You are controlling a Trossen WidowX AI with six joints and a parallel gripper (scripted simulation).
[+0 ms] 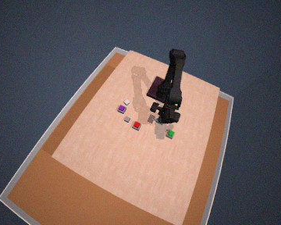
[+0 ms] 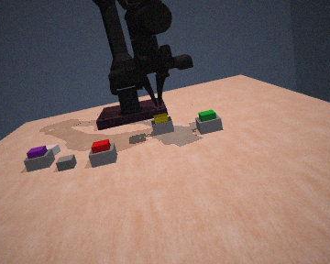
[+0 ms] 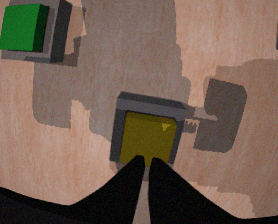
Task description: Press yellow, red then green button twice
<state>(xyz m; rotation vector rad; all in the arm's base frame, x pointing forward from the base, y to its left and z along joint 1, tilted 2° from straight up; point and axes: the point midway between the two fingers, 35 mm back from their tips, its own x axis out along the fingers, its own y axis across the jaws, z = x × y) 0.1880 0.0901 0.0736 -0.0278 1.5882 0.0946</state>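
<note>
My gripper tip is 3 cm above the yellow button. Also, from my gripper tip: green button: 6 cm ahead, 10 cm to the left, 3 cm below; then red button: 12 cm ahead, 12 cm to the right, 3 cm below; then small grey block: 12 cm ahead, 20 cm to the right, 5 cm below.
</note>
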